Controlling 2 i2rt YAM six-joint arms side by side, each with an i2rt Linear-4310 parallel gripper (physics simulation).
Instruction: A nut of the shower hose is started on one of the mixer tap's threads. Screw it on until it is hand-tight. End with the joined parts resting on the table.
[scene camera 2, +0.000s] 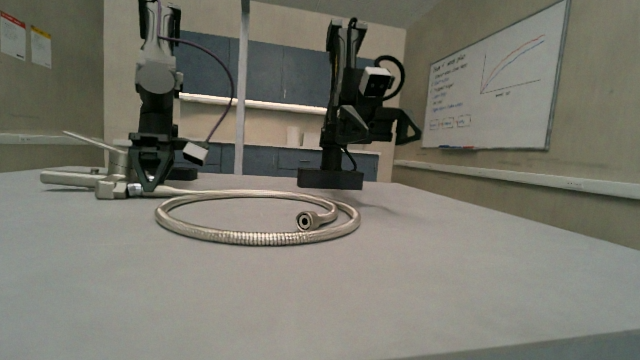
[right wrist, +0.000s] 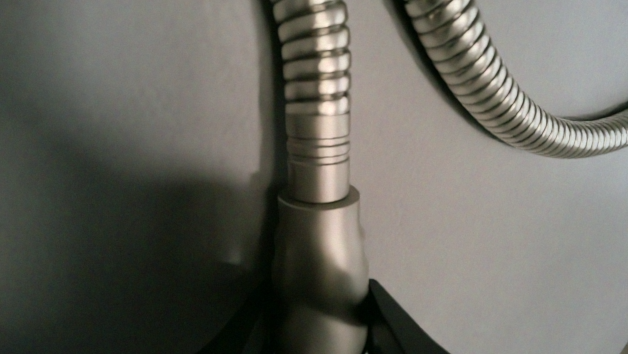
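Note:
The mixer tap lies at the far left of the table in scene camera 2. The shower hose runs from the tap's threaded outlet and lies in a loop. Its nut at the tap end is between the fingertips of my right gripper, which is shut on it. The fingers hide most of this nut in scene camera 2, and its joint with the thread is not clear. The hose's other end nut lies inside the loop. My left gripper is open and empty, above the table.
The grey table carries the tap and hose. The tap's thin lever sticks up to the left beside my right gripper. A black arm base stands at the back below my left gripper. A whiteboard hangs on the right wall.

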